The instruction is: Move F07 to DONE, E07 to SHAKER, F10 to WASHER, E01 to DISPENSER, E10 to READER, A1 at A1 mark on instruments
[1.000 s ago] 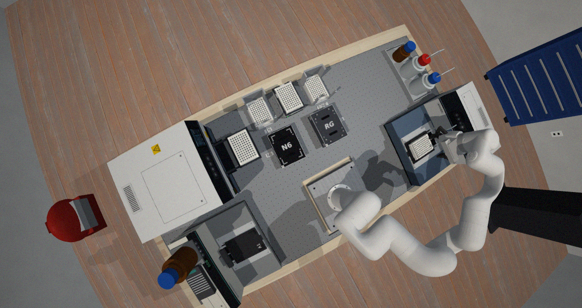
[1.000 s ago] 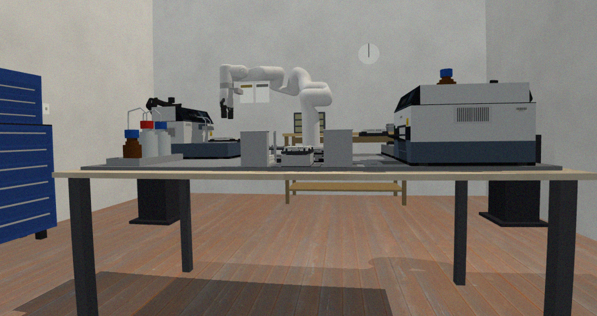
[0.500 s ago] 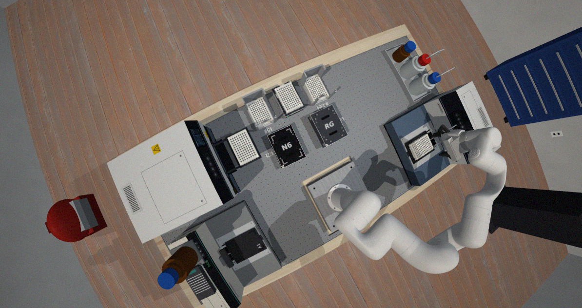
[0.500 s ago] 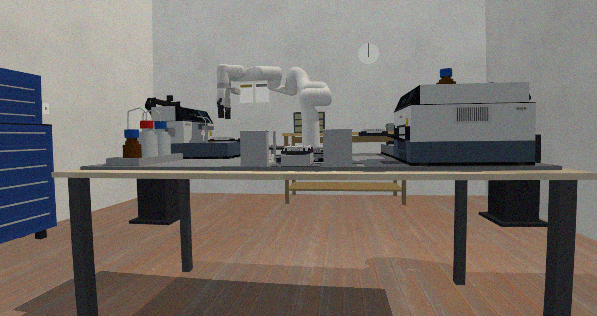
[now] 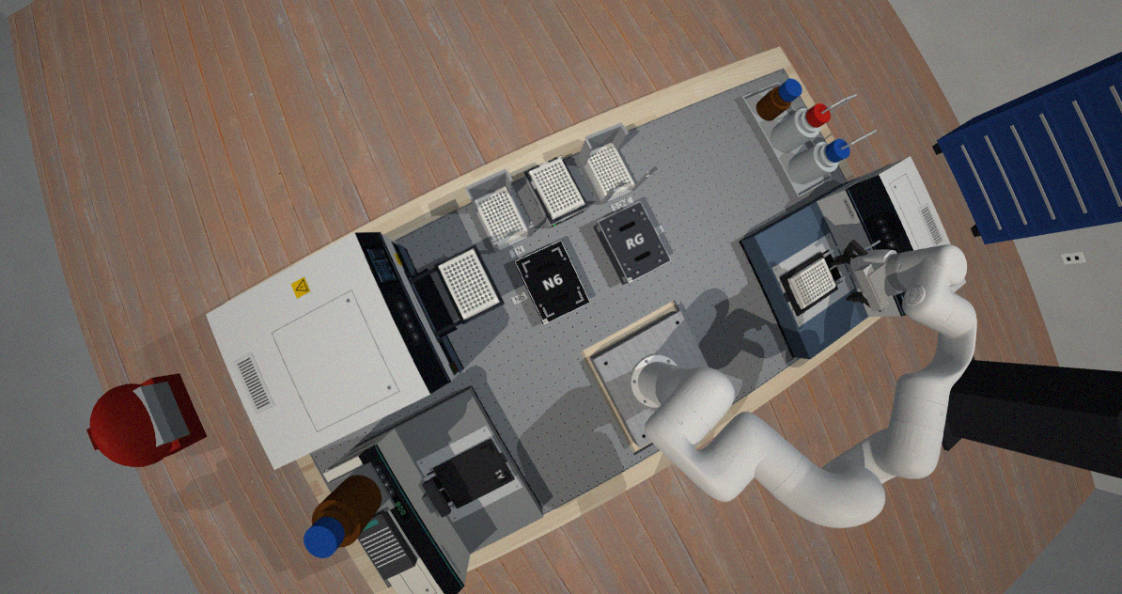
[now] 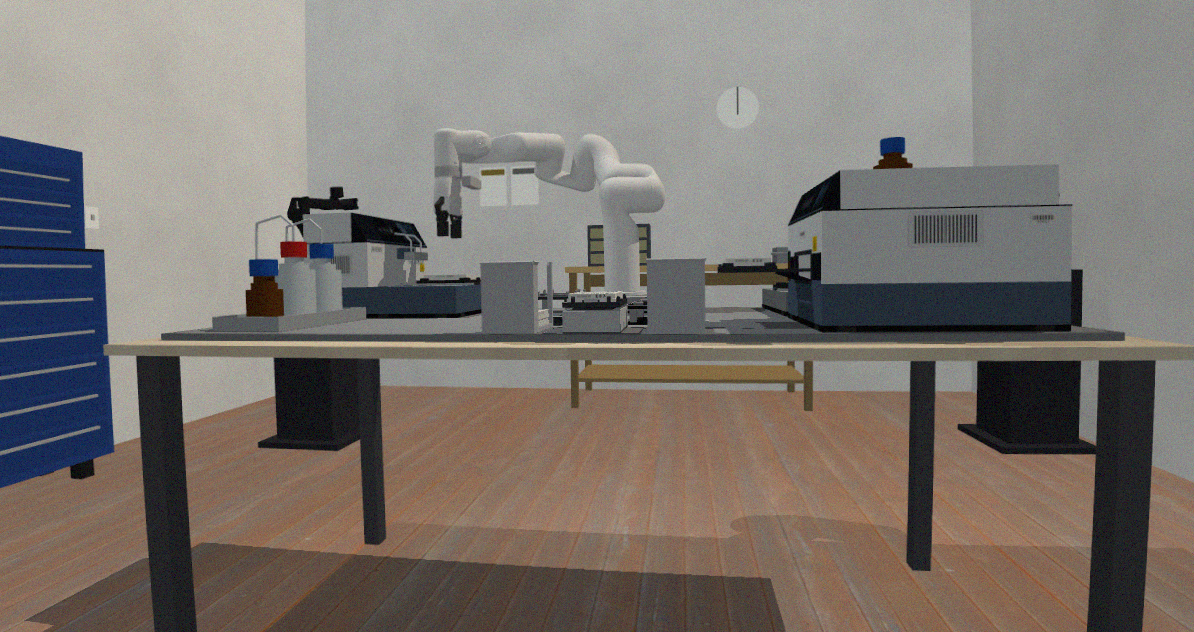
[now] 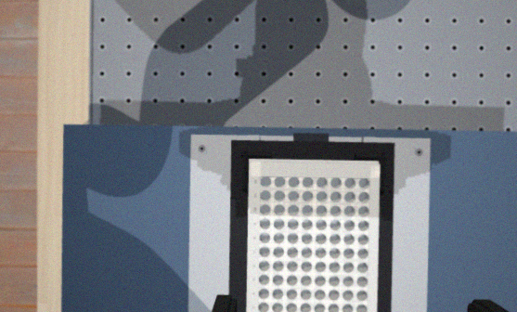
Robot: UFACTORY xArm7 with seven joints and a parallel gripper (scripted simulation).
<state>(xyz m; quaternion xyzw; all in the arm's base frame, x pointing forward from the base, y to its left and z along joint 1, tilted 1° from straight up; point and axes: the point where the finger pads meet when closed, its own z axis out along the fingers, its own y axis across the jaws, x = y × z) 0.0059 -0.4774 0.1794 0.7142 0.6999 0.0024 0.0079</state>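
Right now the washer nest is 130 mm below my hand. The rest, counted from my hand: washer housing: 250 mm to the right, 120 mm below; then blue washer base: 180 mm below, 30 mm to the right; then regrip nest RG: 370 mm to the left, 310 mm ahead, 170 mm below.
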